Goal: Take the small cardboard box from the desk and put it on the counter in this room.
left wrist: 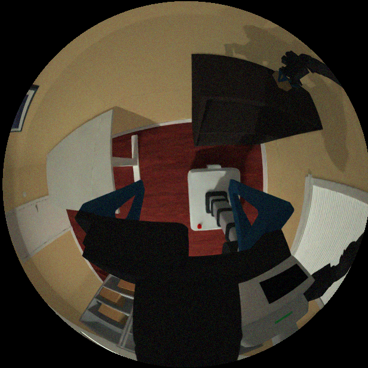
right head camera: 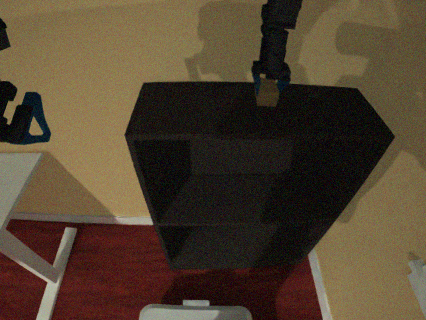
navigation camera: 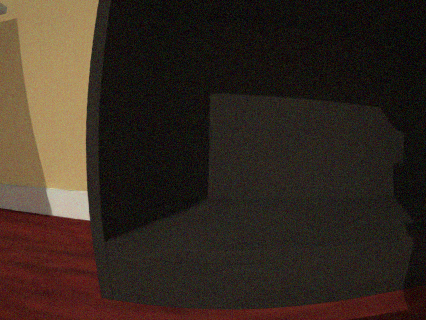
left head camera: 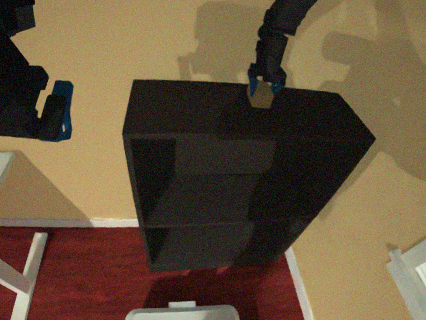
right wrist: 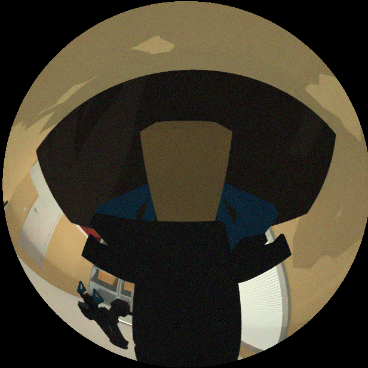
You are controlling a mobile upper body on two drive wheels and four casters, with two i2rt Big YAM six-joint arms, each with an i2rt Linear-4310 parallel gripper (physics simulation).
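Places are measured from the left arm's base along level axes (x ahead, y left, z up), in millimetres.
Pixels of known places: left gripper, fingertip midpoint: [right head camera: 23,135] [left head camera: 35,131]; right gripper, fingertip midpoint: [right head camera: 266,95] [left head camera: 260,97].
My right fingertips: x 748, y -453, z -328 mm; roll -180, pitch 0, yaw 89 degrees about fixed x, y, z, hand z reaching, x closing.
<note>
Behind a point stands the place of what it marks.
The small brown cardboard box [left head camera: 261,98] @[x 720, y -445, z -315 mm] [right head camera: 268,95] @[x 720, y -450, z -310 mm] [right wrist: 186,160] is between the fingers of my right gripper [left head camera: 265,87] [right head camera: 270,84] [right wrist: 185,183], which is shut on it. Both are over the flat top of a tall dark open-front unit [left head camera: 195,107] @[x 701, y -244, z -350 mm] [right head camera: 200,107] @[x 704, y -249, z -350 mm] [left wrist: 220,75] [navigation camera: 95,150] @[x 577, y -65, z -1185 mm], which appears to be the counter. I cannot tell whether the box touches that top. My left gripper [left wrist: 186,184] [right wrist: 86,284] is open and empty, well to the left of the unit. In the left wrist view the box is small, at the upper right.
A white table [right head camera: 12,175] @[x 691, y 616, z -690 mm] [left wrist: 85,155] stands left of the dark unit, near the wall. The white robot base [left head camera: 182,314] @[x 286, y -223, z -1150 mm] [left wrist: 200,180] is in front of the unit. A grey rack [left wrist: 107,329] with brown boxes and a white slatted panel [left wrist: 335,220] also show.
</note>
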